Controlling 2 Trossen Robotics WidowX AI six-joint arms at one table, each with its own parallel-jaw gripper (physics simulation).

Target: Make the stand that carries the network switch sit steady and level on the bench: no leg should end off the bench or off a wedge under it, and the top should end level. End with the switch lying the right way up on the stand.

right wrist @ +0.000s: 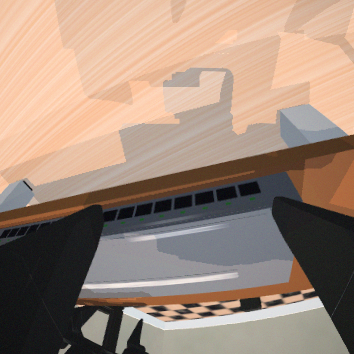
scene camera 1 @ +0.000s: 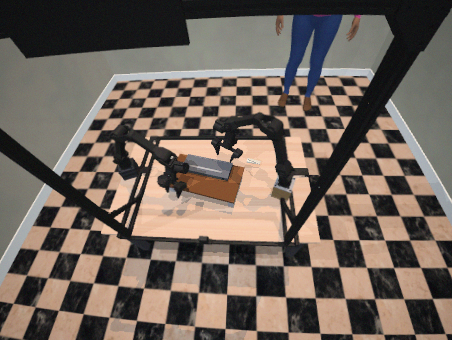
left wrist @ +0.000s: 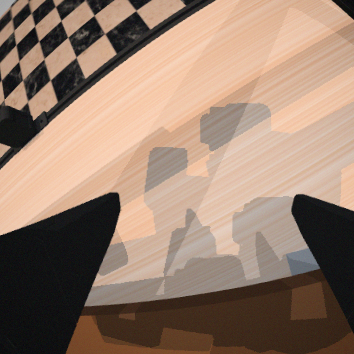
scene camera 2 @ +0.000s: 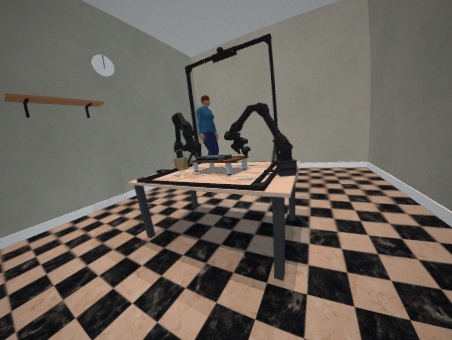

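Pixels of known places: left gripper, fingertip midpoint: [right wrist: 119, 310] [scene camera 1: 173, 195] [left wrist: 207, 201] [scene camera 2: 243, 155]; right gripper, fingertip midpoint: [right wrist: 189, 209] [scene camera 1: 224, 158] [scene camera 2: 198, 156]; left arm's base, link origin: [scene camera 1: 125, 165] [scene camera 2: 286, 160]; right arm's base, link origin: [scene camera 1: 284, 182] [scene camera 2: 180, 157].
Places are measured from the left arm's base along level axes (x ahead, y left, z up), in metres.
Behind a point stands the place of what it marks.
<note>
The stand's brown top [scene camera 1: 215, 191] @(x 0.493, y -0.393, z 0.012 m) [scene camera 2: 240, 160] [left wrist: 250, 325] @(x 0.290, y -0.279, z 0.013 m) rests on pale grey-blue legs; whether it is exactly level I cannot tell. Two legs [right wrist: 16, 196] @(x 0.378, y -0.092, z -0.052 m) [right wrist: 309, 125] @(x 0.673, y -0.289, z -0.038 m) show beyond its edge in the right wrist view. The grey switch [scene camera 1: 207, 167] @(x 0.493, y -0.239, z 0.040 m) [scene camera 2: 214, 157] @(x 0.464, y -0.138, z 0.040 m) [right wrist: 200, 250] @(x 0.572, y -0.252, z 0.042 m) lies flat on the top, along its back long edge in scene camera 1, ports facing that edge. My left gripper [scene camera 1: 171, 193] @(x 0.259, y -0.331, z 0.008 m) [left wrist: 207, 201] @(x 0.259, y -0.331, z 0.008 m) is open and empty above the front left part of the top. My right gripper [scene camera 1: 227, 154] @(x 0.603, y -0.217, z 0.047 m) [right wrist: 189, 209] @(x 0.603, y -0.217, z 0.047 m) is open and empty above the switch's port side. No wedge is clearly identifiable.
A small white marked piece [scene camera 1: 253, 161] [scene camera 2: 245, 179] lies on the bench [scene camera 1: 260, 220] @(x 0.682, y -0.602, z -0.086 m) behind the stand in scene camera 1. A tan block [scene camera 1: 281, 192] @(x 0.836, y -0.520, z -0.001 m) [scene camera 2: 180, 163] @(x 0.853, y -0.429, z -0.019 m) is at the right arm's base. A black frame borders the bench. A person [scene camera 2: 207, 122] stands beyond it.
</note>
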